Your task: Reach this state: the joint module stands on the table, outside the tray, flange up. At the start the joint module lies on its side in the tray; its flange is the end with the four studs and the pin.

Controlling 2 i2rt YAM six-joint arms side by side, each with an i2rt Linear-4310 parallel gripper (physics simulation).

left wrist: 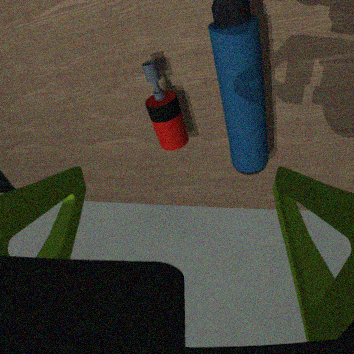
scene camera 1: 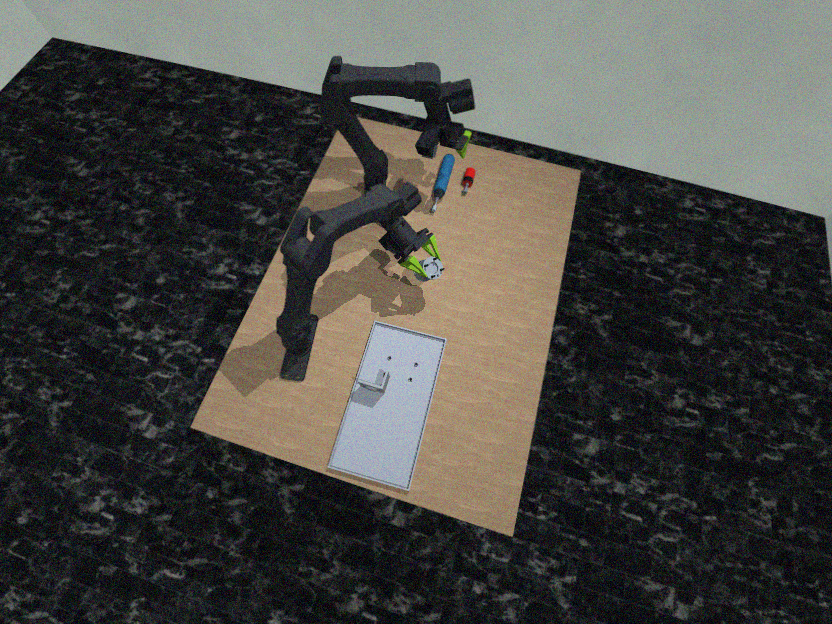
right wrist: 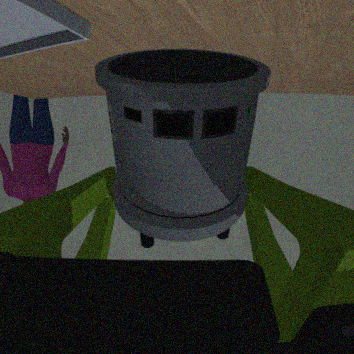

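The joint module is a grey cylinder held off the table, outside the tray. In the right wrist view its open end faces the table and its studs point away from it, so the flange is up; it looks roughly upright. Its shadow lies apart from it in the scene view. My right gripper is shut on its sides near the flange end. My left gripper is open and empty, above the far end of the table. The tray lies flat on the table.
A blue-handled tool and a short red tool lie near the left gripper. A light bracket stands in the tray beside several small dark spots. A person shows beyond the table edge.
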